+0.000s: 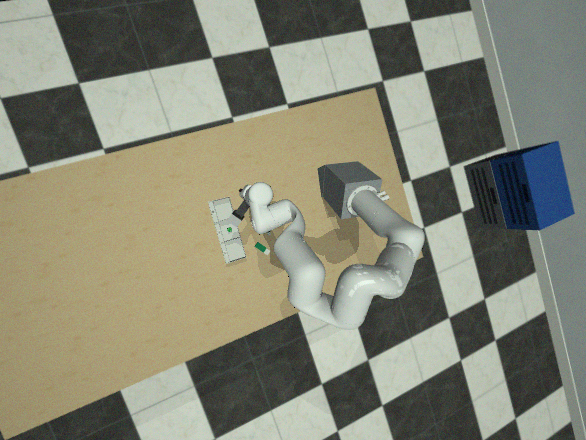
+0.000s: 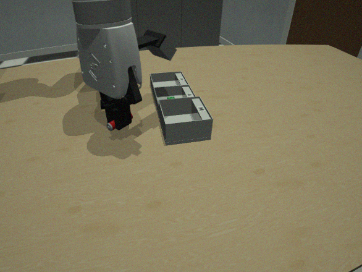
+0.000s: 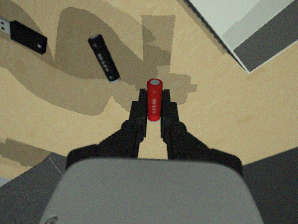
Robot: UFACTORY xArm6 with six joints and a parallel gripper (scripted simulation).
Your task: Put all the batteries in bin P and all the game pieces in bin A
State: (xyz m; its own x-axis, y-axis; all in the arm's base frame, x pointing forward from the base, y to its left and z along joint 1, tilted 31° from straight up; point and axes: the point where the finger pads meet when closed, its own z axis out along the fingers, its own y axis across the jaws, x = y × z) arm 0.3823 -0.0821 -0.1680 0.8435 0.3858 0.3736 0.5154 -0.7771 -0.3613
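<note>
Right now my hand is 60 mm to the right of the black battery and 50 mm above it. Also, from my hand: bin 130 mm ahead, 80 mm to the left, 30 mm below; then red battery 20 mm below; then green die 120 mm ahead, 80 mm to the left, 40 mm below.
</note>
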